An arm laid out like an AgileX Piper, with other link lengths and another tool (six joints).
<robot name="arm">
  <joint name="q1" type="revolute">
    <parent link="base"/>
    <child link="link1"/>
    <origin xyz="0 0 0.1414" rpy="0 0 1.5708"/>
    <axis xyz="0 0 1"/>
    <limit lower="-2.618" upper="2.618"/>
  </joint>
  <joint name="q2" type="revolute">
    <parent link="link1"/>
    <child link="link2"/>
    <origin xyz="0 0 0" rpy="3.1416 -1.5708 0"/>
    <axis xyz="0 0 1"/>
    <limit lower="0" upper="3.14"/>
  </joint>
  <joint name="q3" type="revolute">
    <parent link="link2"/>
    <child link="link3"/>
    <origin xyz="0.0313 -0.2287 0" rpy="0 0 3.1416"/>
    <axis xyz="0 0 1"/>
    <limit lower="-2.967" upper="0"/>
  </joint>
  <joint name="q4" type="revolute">
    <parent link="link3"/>
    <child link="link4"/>
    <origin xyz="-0.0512 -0.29 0" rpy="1.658 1.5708 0"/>
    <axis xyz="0 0 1"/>
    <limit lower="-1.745" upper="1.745"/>
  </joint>
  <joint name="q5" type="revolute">
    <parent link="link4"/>
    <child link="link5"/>
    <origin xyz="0 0 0" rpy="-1.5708 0 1.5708"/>
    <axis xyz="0 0 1"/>
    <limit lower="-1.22" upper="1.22"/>
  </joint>
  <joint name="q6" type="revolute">
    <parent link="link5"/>
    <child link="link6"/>
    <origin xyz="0 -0.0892 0" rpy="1.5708 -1.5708 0"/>
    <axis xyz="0 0 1"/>
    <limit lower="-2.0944" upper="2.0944"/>
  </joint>
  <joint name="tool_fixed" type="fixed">
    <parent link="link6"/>
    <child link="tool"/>
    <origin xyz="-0.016 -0.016 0.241" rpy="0 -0.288 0.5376"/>
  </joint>
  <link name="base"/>
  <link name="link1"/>
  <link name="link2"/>
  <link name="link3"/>
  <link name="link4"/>
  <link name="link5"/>
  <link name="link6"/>
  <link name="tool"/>
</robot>
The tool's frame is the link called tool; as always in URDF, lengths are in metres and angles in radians.
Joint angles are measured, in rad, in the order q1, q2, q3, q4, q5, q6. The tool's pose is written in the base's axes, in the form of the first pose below.
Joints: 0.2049 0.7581 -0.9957 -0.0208 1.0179 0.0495
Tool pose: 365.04 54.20 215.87 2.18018 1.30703 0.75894
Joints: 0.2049 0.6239 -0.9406 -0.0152 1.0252 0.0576
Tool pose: 347.48 52.33 233.67 2.15669 1.26638 0.84592
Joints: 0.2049 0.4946 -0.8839 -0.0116 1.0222 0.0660
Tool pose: 332.45 50.42 249.18 2.12753 1.22266 0.93466
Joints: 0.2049 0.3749 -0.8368 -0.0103 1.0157 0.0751
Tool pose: 319.40 48.26 265.62 2.09312 1.17522 1.02433
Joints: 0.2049 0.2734 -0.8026 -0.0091 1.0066 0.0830
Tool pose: 308.45 46.49 282.43 2.05649 1.12953 1.10907
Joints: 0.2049 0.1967 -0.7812 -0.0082 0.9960 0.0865
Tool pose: 299.93 45.06 297.97 2.01972 1.09179 1.17948
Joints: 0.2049 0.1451 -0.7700 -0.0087 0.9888 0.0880
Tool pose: 293.55 43.63 309.83 1.99059 1.06426 1.22815
